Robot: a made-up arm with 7 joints.
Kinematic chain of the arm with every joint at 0, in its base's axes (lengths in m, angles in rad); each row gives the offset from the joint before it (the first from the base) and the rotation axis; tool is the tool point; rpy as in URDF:
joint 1: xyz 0 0 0.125 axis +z
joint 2: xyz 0 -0.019 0.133 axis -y
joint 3: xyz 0 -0.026 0.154 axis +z
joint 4: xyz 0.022 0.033 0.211 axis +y
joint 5: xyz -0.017 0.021 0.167 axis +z
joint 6: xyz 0 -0.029 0.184 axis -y
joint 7: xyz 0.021 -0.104 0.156 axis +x
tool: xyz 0 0 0 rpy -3.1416 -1.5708 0
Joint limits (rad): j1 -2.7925..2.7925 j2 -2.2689..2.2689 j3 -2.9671..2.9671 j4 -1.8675..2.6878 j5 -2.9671..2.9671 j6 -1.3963..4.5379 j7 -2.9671..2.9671
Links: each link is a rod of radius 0.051 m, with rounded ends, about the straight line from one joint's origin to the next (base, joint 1, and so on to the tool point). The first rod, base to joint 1, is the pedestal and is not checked.
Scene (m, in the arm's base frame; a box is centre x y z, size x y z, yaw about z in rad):
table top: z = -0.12
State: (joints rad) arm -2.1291 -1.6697 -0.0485 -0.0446 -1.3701 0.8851 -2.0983
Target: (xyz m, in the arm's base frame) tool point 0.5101 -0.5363 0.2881
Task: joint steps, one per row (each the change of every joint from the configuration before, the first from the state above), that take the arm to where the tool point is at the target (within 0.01 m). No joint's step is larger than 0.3 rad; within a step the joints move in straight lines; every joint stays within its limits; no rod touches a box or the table.
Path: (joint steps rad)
1: 0.2408 -0.0445 -0.1011 -0.1156 -0.0232 0.0777 0.0000
2: 0.2408 -0.0445 -0.1011 -0.1156 -0.0233 0.0778 0.0000
3: 0.2408 -0.0445 -0.1011 -0.1156 -0.0232 0.0777 0.0000
4: 0.2408 -0.0445 -0.1011 -0.1156 -0.0233 0.0778 0.0000

